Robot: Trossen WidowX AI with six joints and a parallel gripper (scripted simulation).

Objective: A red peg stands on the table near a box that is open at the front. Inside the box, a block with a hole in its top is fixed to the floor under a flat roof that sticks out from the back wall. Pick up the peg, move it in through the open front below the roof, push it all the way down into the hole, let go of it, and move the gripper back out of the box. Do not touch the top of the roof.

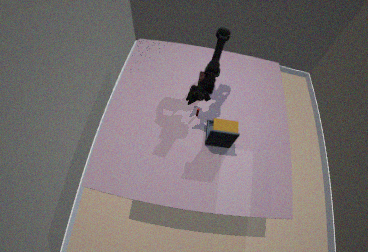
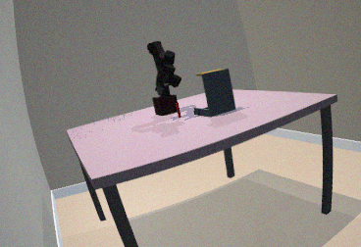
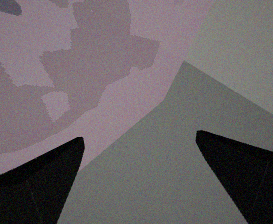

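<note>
Right now the red peg is 4 cm behind my gripper tip, 7 cm to the left of it and 13 cm below it. The rest, counted from my gripper tip: yellow roof 8 cm ahead, 25 cm to the left, 4 cm above.
</note>
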